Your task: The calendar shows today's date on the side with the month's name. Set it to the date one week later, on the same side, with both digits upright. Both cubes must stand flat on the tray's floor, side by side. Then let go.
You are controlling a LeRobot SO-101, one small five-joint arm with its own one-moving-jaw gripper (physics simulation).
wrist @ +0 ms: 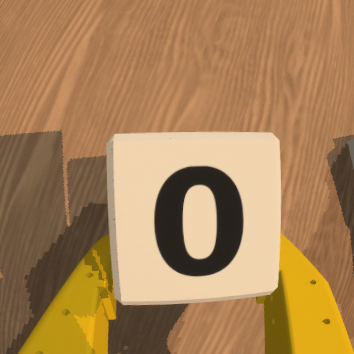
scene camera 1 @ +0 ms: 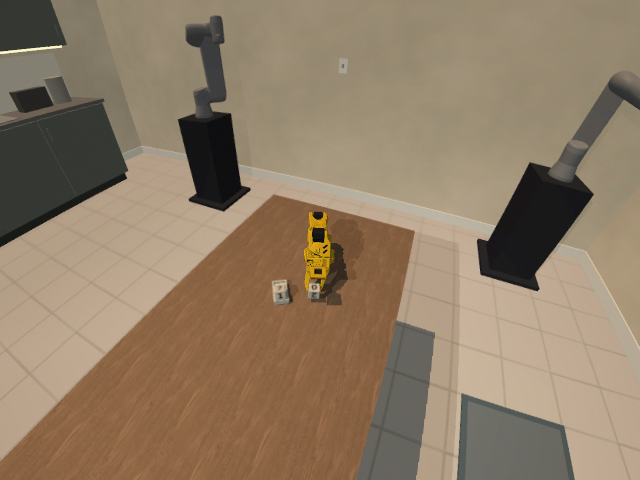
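Observation:
A pale cube (scene camera 1: pixel 313 290) (wrist: pixel 197 220) is held in my gripper (scene camera 1: pixel 314 285) (wrist: pixel 195 245), which is shut on its two sides. In the wrist view its face with a black 0 points at the camera. In the scene view the 0 is on top, and the face below it bears a digit that looks like a 2, too small to read surely. Its shadow lies apart on the table, so it hangs above the wood. The calendar tray (scene camera 1: pixel 281 303) stands to the left in the scene view. A cube (scene camera 1: pixel 280 295) in it shows a 1 on the front and what looks like a 7 on top.
A wooden table top (scene camera 1: pixel 248 361) (wrist: pixel 175 60) lies under the arm and tray. A sliver of a grey-blue object (wrist: pixel 352 150) shows at the wrist view's right edge. Two grey arms on black pedestals (scene camera 1: pixel 210 160) (scene camera 1: pixel 537 222) stand on the floor beyond the table.

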